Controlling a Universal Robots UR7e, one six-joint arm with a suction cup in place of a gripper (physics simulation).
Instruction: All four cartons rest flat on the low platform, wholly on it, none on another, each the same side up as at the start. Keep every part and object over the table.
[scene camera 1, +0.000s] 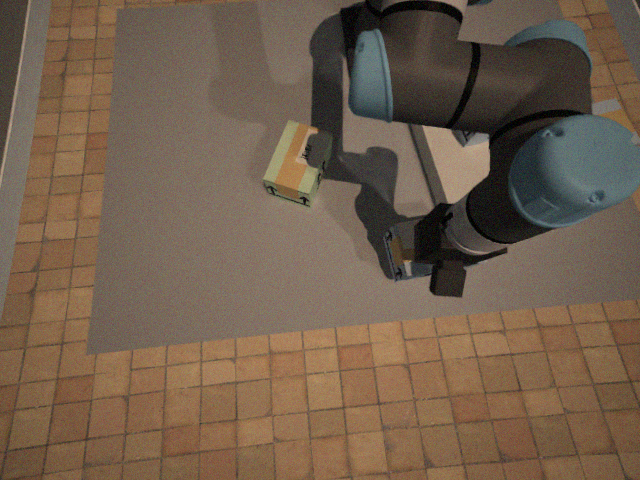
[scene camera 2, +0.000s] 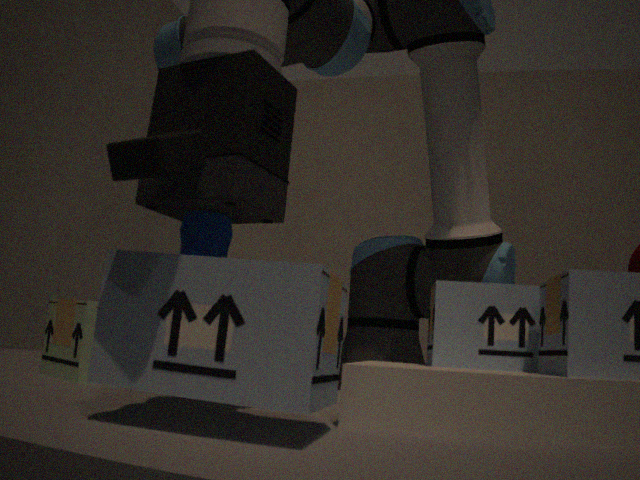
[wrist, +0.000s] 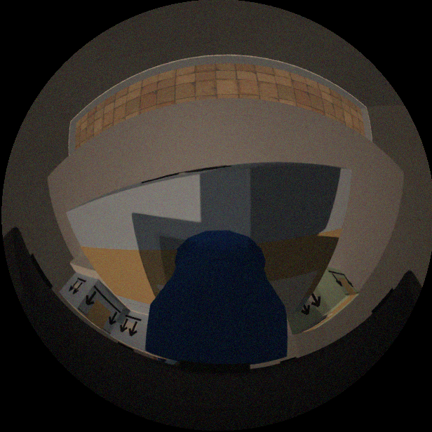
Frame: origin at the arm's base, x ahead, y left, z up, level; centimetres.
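Seen in the pictures: hand, tool point: (scene camera 2: 201, 282).
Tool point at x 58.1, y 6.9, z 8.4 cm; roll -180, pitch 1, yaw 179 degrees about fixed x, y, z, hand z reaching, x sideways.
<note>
Offsets run from my tool point to a thing's top centre. "*": to the spot under its first point. Level surfaces: height alone.
My gripper, a blue suction cup (scene camera 2: 205, 241) (wrist: 220, 300), is shut on the top of a large blue-grey carton @(dx -1.6, dy +1.4, dz +1.4 cm) (scene camera 1: 395, 252) (scene camera 2: 273, 330) (wrist: 120, 200). The carton hangs slightly tilted, low over the table left of the platform in scene camera 2, with its arrows up and its shadow beneath. A green carton @(dx -18.6, dy -25.0, dz -1.0 cm) (scene camera 1: 281, 160) (scene camera 2: 64, 335) (wrist: 320, 295) with orange tape stands on the table. Two blue-grey cartons stand on the low platform @(dx -25.7, dy +18.8, dz -4.7 cm) (scene camera 1: 454, 175) (scene camera 2: 465, 400): a nearer-left one @(dx -31.4, dy +15.1, dz +3.8 cm) (scene camera 2: 460, 325) and a right one @(dx -23.7, dy +27.9, dz +3.8 cm) (scene camera 2: 599, 330), cut off by the frame. The arm hides much of the platform in scene camera 1.
The grey table @(dz -9.5 cm) (scene camera 1: 206, 268) ends at a tiled floor (scene camera 1: 310, 403). The platform's raised edge @(* dx -21.4, dy +3.4, dz -7.0 cm) (scene camera 1: 429, 165) is close to the held carton. The arm's base (scene camera 2: 385, 299) stands behind the platform. A red object (scene camera 2: 635, 260) shows partly at the right edge.
</note>
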